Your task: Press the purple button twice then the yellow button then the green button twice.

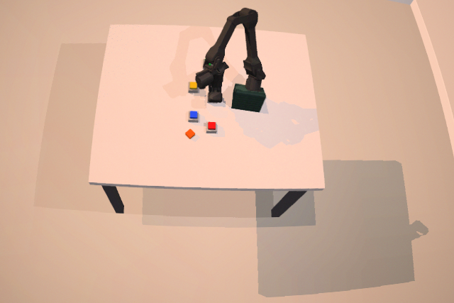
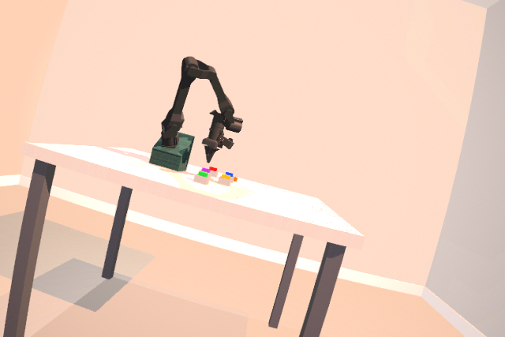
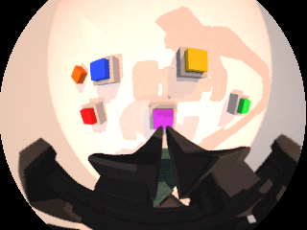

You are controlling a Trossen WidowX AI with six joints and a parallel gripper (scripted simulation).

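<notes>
Now: the purple button 30 mm below my gripper tip. The rest, counted from my gripper tip: blue button (100 mm to the left, 90 mm ahead, 30 mm below); red button (160 mm to the left, 30 mm below, 10 mm ahead); yellow button (90 mm ahead, 50 mm to the right, 30 mm below).
</notes>
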